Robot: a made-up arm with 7 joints. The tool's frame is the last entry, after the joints.
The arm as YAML. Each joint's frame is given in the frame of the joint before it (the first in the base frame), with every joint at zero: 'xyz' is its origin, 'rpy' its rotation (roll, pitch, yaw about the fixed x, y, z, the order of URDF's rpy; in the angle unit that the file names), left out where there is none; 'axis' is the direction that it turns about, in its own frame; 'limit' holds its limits. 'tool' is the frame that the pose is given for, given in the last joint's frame.
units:
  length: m
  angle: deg
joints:
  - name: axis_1
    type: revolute
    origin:
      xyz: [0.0, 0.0, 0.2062]
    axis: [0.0, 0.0, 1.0]
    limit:
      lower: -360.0
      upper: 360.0
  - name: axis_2
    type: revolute
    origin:
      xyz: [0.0, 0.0, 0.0]
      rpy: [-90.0, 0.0, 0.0]
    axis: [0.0, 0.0, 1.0]
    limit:
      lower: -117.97
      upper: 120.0
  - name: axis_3
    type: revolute
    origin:
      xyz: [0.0, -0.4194, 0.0]
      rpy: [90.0, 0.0, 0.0]
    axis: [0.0, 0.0, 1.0]
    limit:
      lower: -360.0
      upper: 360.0
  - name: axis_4
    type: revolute
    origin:
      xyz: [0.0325, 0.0, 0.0]
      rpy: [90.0, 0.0, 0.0]
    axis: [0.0, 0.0, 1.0]
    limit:
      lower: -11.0
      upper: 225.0
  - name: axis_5
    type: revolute
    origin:
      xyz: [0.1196, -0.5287, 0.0]
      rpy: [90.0, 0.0, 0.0]
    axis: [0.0, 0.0, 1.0]
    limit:
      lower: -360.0
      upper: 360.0
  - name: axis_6
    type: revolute
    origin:
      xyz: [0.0, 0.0, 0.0]
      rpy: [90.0, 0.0, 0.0]
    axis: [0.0, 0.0, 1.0]
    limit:
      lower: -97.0
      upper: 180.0
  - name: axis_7
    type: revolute
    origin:
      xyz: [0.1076, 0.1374, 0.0]
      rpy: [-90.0, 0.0, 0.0]
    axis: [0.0, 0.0, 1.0]
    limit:
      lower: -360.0
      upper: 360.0
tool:
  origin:
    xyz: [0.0, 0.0, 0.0]
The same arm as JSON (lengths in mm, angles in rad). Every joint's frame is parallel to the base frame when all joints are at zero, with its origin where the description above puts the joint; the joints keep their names.
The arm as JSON. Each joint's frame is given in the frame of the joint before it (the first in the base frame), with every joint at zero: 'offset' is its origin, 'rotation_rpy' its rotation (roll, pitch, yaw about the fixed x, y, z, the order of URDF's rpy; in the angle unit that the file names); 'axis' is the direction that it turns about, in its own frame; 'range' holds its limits. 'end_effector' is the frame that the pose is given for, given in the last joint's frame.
{
  "length_unit": "mm",
  "angle_unit": "rad",
  "chain": [
    {
      "id": "axis_1",
      "offset": [
        0.0,
        0.0,
        206.2
      ],
      "rotation_rpy": [
        0.0,
        0.0,
        0.0
      ],
      "axis": [
        0.0,
        0.0,
        1.0
      ],
      "range": [
        -6.2832,
        6.2832
      ]
    },
    {
      "id": "axis_2",
      "offset": [
        0.0,
        0.0,
        0.0
      ],
      "rotation_rpy": [
        0.0,
        0.0,
        0.0
      ],
      "axis": [
        0.0,
        1.0,
        0.0
      ],
      "range": [
        -2.059,
        2.0944
      ]
    },
    {
      "id": "axis_3",
      "offset": [
        0.0,
        0.0,
        419.4
      ],
      "rotation_rpy": [
        0.0,
        0.0,
        0.0
      ],
      "axis": [
        0.0,
        0.0,
        1.0
      ],
      "range": [
        -6.2832,
        6.2832
      ]
    },
    {
      "id": "axis_4",
      "offset": [
        32.5,
        0.0,
        0.0
      ],
      "rotation_rpy": [
        0.0,
        0.0,
        0.0
      ],
      "axis": [
        0.0,
        -1.0,
        0.0
      ],
      "range": [
        -0.192,
        3.927
      ]
    },
    {
      "id": "axis_5",
      "offset": [
        119.6,
        0.0,
        -528.7
      ],
      "rotation_rpy": [
        0.0,
        0.0,
        0.0
      ],
      "axis": [
        0.0,
        0.0,
        -1.0
      ],
      "range": [
        -6.2832,
        6.2832
      ]
    },
    {
      "id": "axis_6",
      "offset": [
        0.0,
        0.0,
        0.0
      ],
      "rotation_rpy": [
        0.0,
        0.0,
        0.0
      ],
      "axis": [
        0.0,
        1.0,
        0.0
      ],
      "range": [
        -1.693,
        3.1416
      ]
    },
    {
      "id": "axis_7",
      "offset": [
        107.6,
        0.0,
        -137.4
      ],
      "rotation_rpy": [
        0.0,
        0.0,
        0.0
      ],
      "axis": [
        0.0,
        0.0,
        -1.0
      ],
      "range": [
        -6.2832,
        6.2832
      ]
    }
  ],
  "end_effector": {
    "offset": [
      0.0,
      0.0,
      0.0
    ],
    "rotation_rpy": [
      3.1416,
      0.0,
      0.0
    ]
  }
}

